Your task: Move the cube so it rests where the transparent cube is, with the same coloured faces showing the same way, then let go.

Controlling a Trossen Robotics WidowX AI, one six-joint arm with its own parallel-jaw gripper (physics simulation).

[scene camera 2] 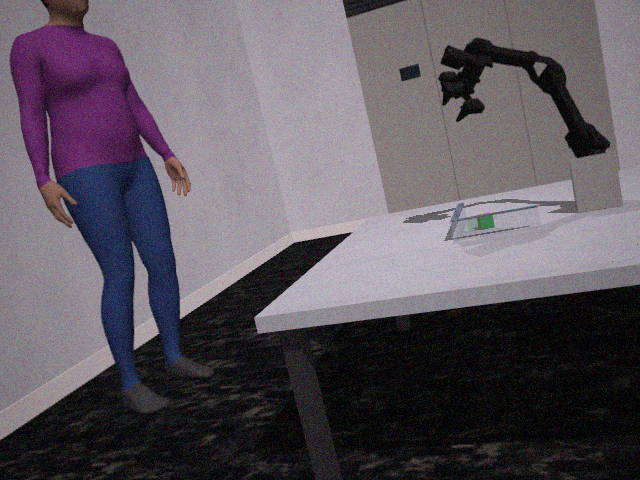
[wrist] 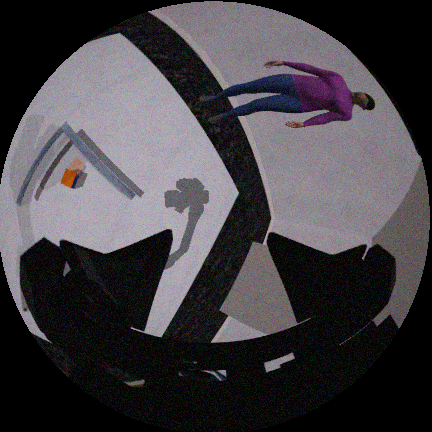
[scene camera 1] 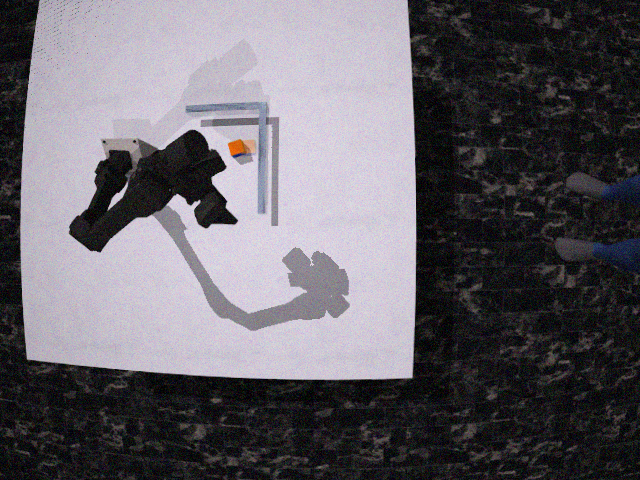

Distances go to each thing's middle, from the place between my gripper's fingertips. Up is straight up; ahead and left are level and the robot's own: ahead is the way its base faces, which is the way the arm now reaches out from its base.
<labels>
My hand is 33 cm above the L-shaped frame (scene camera 2: 463, 227), 16 cm to the right of it and 11 cm past it.
</labels>
